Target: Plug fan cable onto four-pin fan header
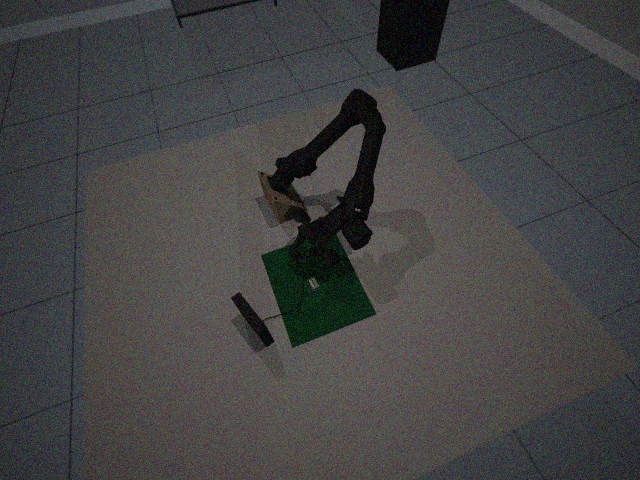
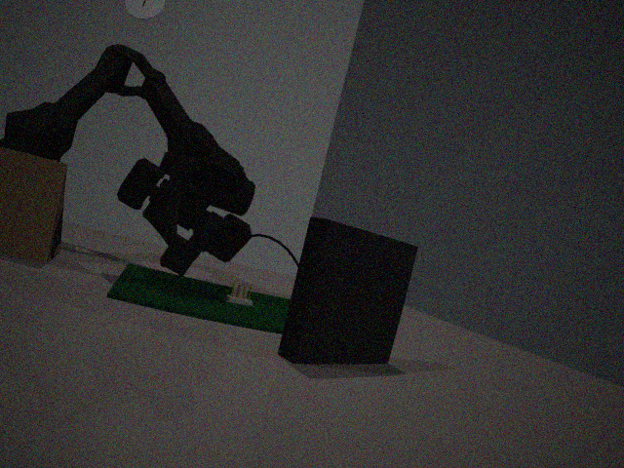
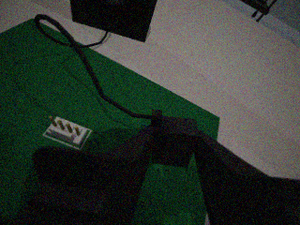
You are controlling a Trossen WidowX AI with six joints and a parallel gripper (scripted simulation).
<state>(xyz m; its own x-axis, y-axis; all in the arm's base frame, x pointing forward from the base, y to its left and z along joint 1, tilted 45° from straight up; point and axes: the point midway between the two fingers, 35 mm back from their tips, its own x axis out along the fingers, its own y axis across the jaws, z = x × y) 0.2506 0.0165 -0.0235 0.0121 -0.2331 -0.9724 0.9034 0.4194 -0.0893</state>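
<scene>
Now: the white four-pin fan header 8 cm ahead of my gripper tip, 6 cm below it and 2 cm to the left of it. The rest, counted from my gripper tip: green board: 8 cm ahead, 7 cm below, 3 cm to the left; black fan: 15 cm to the right, 14 cm ahead; black plug: 1 cm below.
</scene>
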